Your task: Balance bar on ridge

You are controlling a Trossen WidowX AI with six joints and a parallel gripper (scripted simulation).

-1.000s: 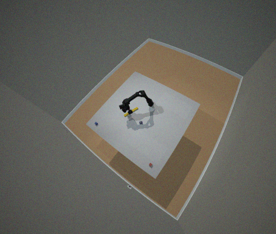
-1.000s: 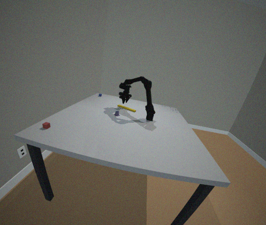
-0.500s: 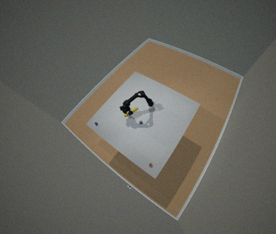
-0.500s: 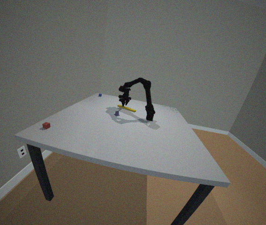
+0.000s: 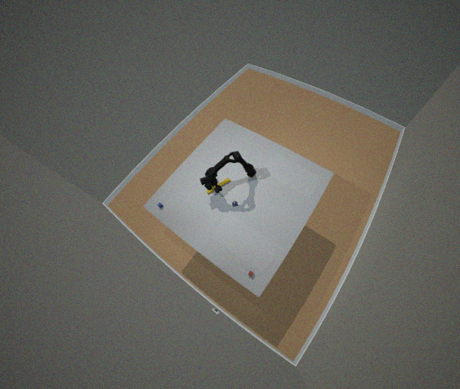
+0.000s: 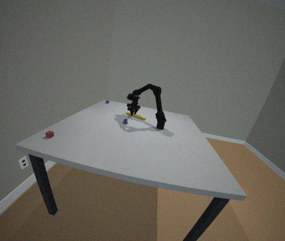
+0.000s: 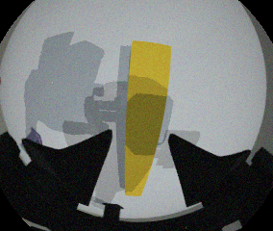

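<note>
Right now my gripper tip is 3 cm past the yellow bar and 1 cm to the right of it. Round my gripper tip: small red cube (43 cm ahead, 69 cm to the left, 1 cm above); then small blue cube (43 cm ahead, 31 cm to the right, 1 cm above).
</note>
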